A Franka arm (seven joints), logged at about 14 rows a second.
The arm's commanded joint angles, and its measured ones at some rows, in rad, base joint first. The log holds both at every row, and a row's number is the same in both.
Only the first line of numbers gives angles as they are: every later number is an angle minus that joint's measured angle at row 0.
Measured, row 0:
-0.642 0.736 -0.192 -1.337 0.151 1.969 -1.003
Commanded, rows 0 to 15:
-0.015 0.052 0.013 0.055 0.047 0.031 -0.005
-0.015 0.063 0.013 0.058 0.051 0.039 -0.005
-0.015 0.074 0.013 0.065 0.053 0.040 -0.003
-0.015 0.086 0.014 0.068 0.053 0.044 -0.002
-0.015 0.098 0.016 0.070 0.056 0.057 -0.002
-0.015 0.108 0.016 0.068 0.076 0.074 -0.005
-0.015 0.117 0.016 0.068 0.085 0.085 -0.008
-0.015 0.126 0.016 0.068 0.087 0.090 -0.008
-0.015 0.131 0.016 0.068 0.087 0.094 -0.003
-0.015 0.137 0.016 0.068 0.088 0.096 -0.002
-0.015 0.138 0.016 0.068 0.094 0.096 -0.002
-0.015 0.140 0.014 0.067 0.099 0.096 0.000
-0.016 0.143 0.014 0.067 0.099 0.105 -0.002
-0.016 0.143 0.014 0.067 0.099 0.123 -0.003
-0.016 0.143 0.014 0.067 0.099 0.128 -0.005
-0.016 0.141 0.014 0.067 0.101 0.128 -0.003
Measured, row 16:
-0.003 0.121 0.006 0.035 0.081 0.121 0.002
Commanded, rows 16 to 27:
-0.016 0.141 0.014 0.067 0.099 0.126 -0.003
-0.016 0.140 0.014 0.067 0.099 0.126 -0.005
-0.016 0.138 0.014 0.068 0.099 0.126 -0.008
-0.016 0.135 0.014 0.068 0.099 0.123 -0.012
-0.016 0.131 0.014 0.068 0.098 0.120 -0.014
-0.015 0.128 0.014 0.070 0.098 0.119 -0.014
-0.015 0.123 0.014 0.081 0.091 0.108 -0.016
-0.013 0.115 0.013 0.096 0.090 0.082 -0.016
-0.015 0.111 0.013 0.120 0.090 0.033 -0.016
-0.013 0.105 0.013 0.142 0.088 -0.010 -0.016
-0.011 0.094 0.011 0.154 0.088 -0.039 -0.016
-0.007 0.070 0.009 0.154 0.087 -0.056 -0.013
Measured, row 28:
-0.003 0.108 0.006 0.136 0.082 0.001 0.000
